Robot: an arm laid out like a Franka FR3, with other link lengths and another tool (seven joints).
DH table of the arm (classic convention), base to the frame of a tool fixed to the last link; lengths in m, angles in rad. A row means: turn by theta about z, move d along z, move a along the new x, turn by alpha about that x. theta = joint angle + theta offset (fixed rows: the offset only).
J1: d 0.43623, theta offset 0, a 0, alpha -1.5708
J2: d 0, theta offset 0, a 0, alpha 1.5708
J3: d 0.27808, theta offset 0, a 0.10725, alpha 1.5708
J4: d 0, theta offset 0, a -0.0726, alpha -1.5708
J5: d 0.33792, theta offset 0, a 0, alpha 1.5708
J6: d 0, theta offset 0, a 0.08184, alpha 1.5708
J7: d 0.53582, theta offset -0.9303, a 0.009, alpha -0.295
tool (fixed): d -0.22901, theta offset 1.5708, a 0, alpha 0
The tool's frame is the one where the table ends.
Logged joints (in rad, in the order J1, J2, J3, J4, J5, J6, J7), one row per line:
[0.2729 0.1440 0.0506 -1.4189 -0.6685 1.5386 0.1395]
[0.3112 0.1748 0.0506 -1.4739 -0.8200 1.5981 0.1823]
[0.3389 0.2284 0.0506 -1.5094 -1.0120 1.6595 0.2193]
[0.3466 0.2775 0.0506 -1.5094 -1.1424 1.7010 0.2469]
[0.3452 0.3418 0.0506 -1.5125 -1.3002 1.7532 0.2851]
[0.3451 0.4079 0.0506 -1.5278 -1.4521 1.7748 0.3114]
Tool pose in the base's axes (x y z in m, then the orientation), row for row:
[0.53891 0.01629 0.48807 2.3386 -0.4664 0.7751]
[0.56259 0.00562 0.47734 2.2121 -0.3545 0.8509]
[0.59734 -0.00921 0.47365 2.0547 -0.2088 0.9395]
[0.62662 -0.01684 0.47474 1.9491 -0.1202 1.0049]
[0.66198 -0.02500 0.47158 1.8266 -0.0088 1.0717]
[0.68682 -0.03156 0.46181 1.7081 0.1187 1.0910]
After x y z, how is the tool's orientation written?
As a rotation vector, in radians.
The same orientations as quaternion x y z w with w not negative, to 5 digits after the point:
[0.88617 -0.17673 0.29371 0.31178]
[0.85974 -0.13778 0.33071 0.36400]
[0.82074 -0.08340 0.37528 0.42262]
[0.79017 -0.04873 0.40739 0.45529]
[0.75194 -0.00362 0.44118 0.48983]
[0.71474 0.04967 0.45652 0.52751]

